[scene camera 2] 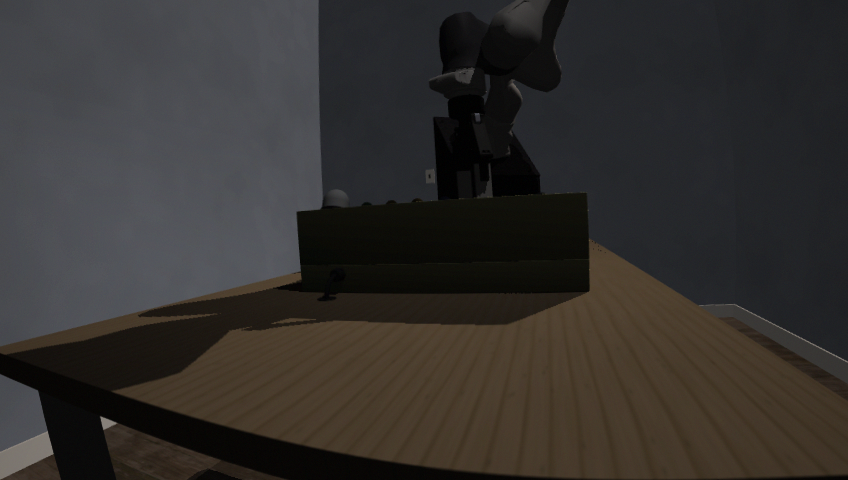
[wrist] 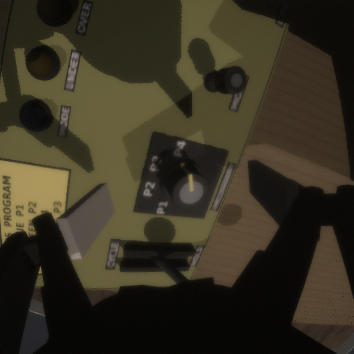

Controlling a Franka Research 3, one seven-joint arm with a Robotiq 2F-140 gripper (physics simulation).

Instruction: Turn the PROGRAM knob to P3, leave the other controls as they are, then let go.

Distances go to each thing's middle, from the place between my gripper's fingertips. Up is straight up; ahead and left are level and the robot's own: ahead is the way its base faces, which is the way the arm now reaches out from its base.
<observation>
My gripper is now 80 mm short of the green control box [scene camera 2: 529, 243], 60 mm above it and 40 mm to the left of it.
</observation>
